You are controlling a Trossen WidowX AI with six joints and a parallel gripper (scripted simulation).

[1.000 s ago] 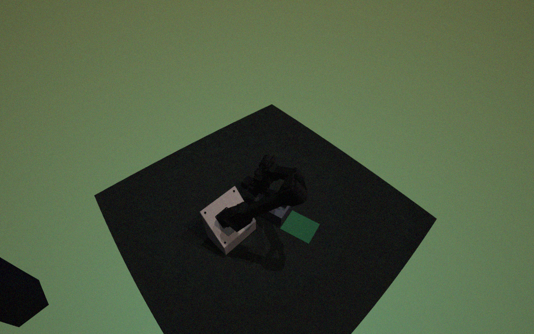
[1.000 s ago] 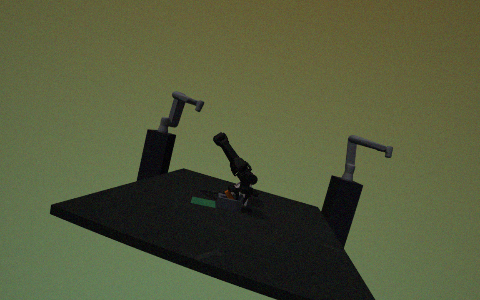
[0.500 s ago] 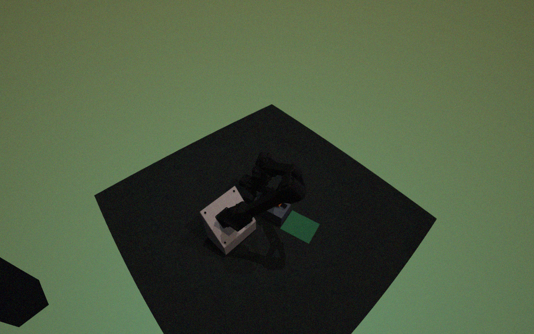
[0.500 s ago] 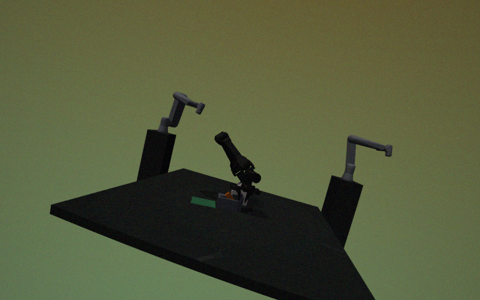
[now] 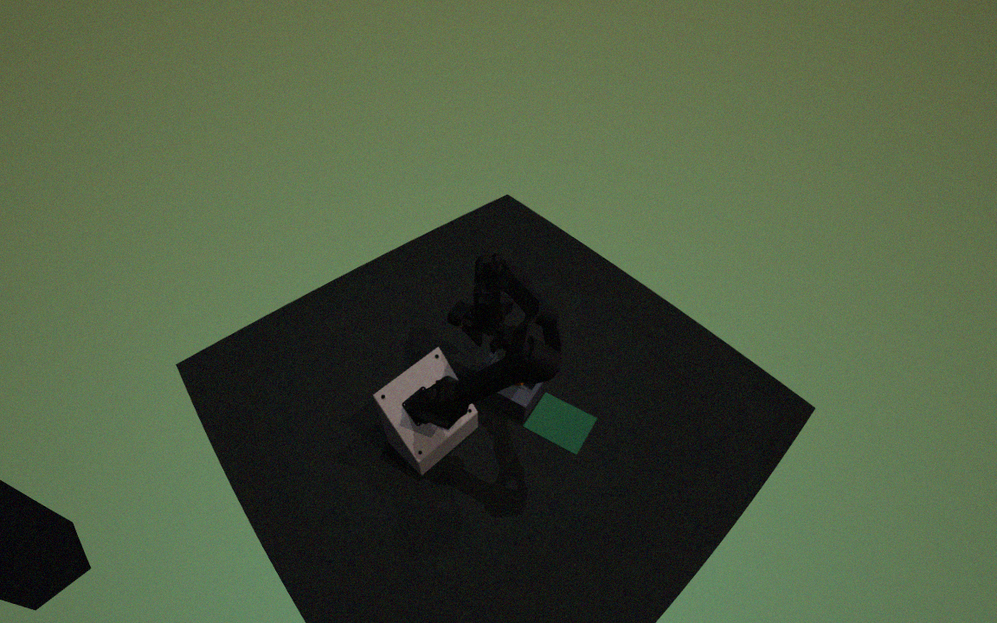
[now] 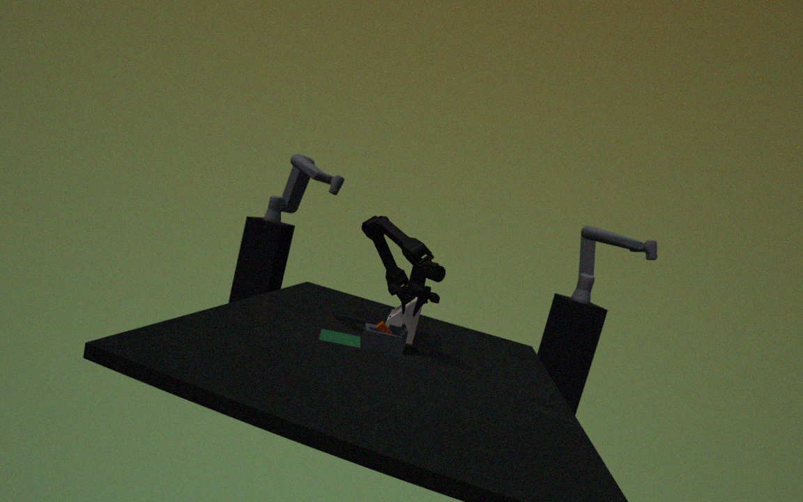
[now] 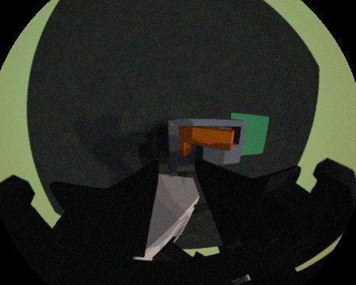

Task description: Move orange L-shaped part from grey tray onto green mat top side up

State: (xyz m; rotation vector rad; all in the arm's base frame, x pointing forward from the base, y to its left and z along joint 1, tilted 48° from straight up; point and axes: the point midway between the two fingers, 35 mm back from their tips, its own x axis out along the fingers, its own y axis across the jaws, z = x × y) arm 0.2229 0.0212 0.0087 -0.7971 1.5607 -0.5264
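My gripper tip is now 40 mm to the left of the orange L-shaped part and 100 mm above it. Round my gripper tip: green mat: 30 mm ahead, 220 mm to the right, 150 mm below.
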